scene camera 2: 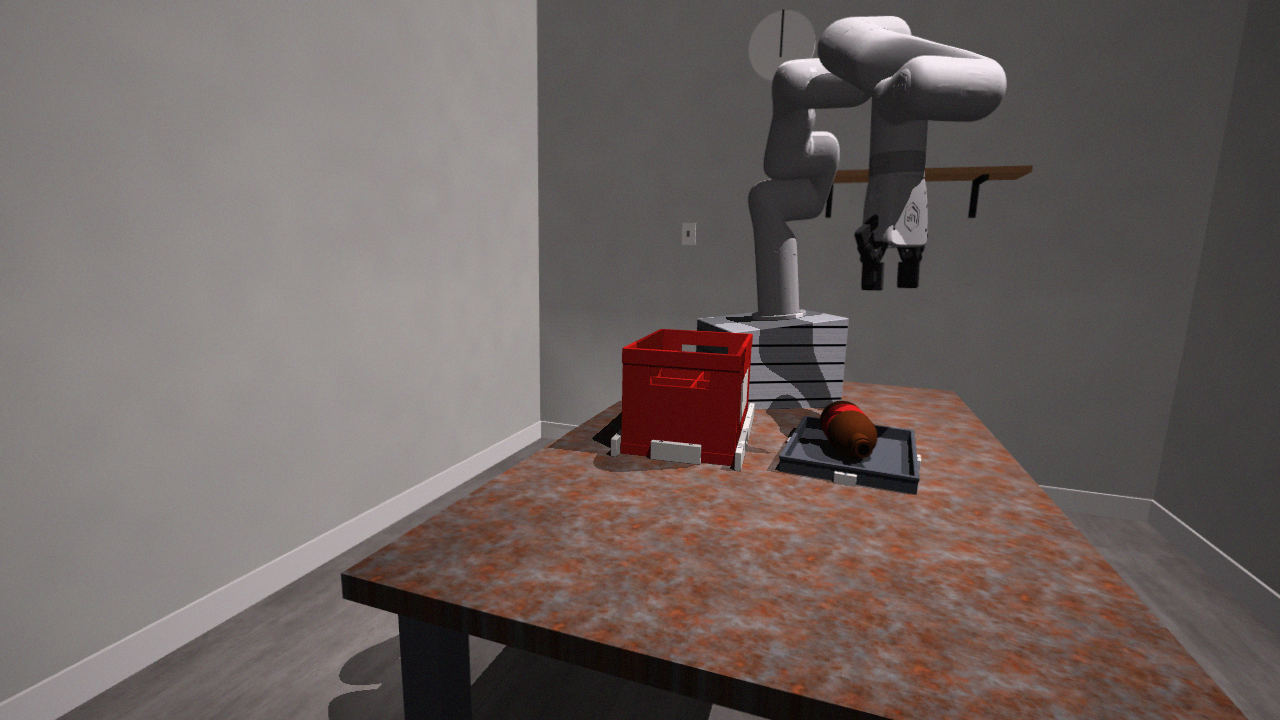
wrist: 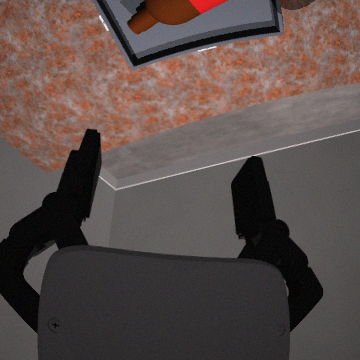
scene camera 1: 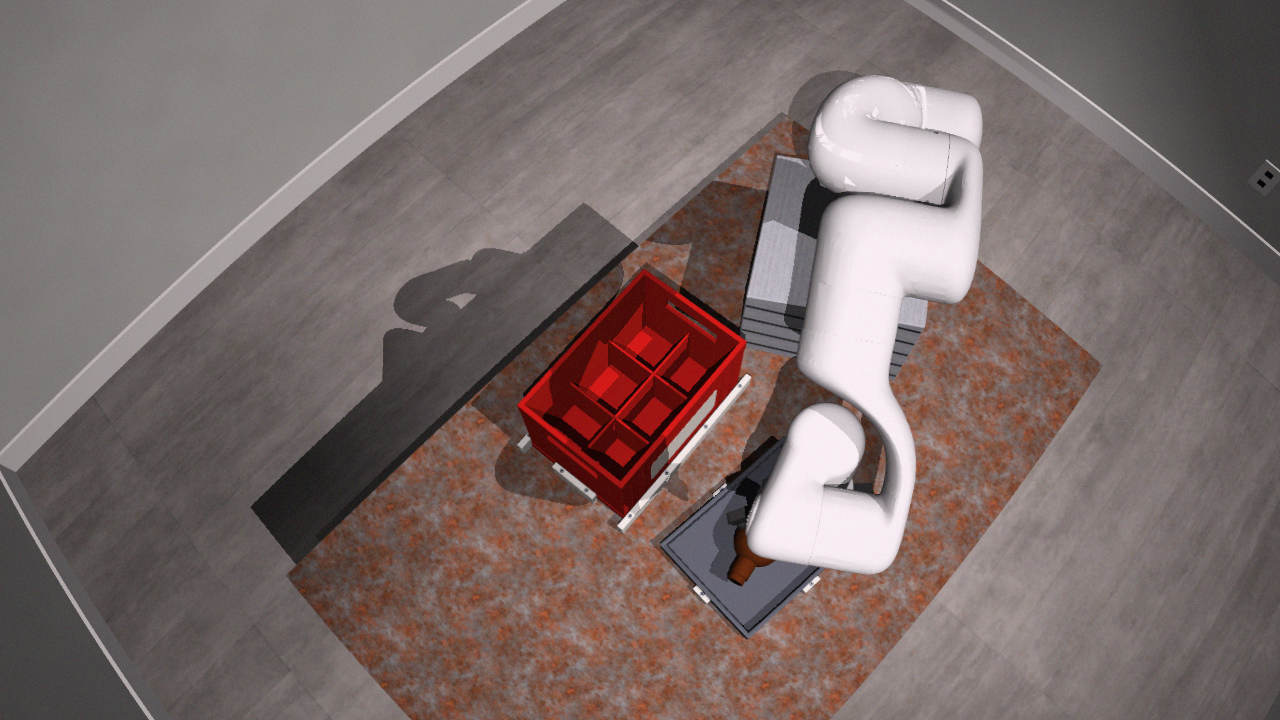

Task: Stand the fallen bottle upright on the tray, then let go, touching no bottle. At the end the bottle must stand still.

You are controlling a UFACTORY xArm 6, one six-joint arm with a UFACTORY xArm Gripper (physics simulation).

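Places are measured from the arm's base along level axes (x ahead, y left, z up), in metres.
Pixels of known places: gripper, between the fingertips: (scene camera 2: 890, 289) (wrist: 172, 157); arm's base, origin of its link: (scene camera 2: 778, 316).
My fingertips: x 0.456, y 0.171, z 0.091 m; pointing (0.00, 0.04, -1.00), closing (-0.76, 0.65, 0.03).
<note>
Ahead of a thing's pixels: the offset from my fingertips to its top centre. Level surfaces: height alone.
The brown bottle @(dz -0.200, dx -0.021, dy -0.033 m) (scene camera 1: 742, 565) (scene camera 2: 850, 432) (wrist: 172, 11) with a red label lies on its side in the grey tray @(dz -0.254, dx -0.033, dy -0.029 m) (scene camera 1: 747, 626) (scene camera 2: 918, 474) (wrist: 200, 46). Its neck points to the tray's near edge in the second scene view. In the first scene view the arm covers much of the bottle; in the wrist view its label end is cut off by the top edge. My gripper (scene camera 2: 890, 284) (wrist: 172, 157) is open and empty, high above the tray and apart from the bottle. In the first scene view its fingers are mostly hidden under the arm.
A tall red crate @(dz -0.104, dx -0.059, dy -0.304 m) (scene camera 1: 572, 456) (scene camera 2: 684, 407) with empty compartments stands beside the tray, with white strips around its base. The grey ribbed robot base block (scene camera 1: 774, 268) (scene camera 2: 805, 358) stands behind them. The table @(dz -0.279 m) (scene camera 1: 537, 608) (scene camera 2: 716, 555) (wrist: 60, 90) has a rust-patterned top. A wall shelf (scene camera 2: 1002, 171) is behind the arm.
</note>
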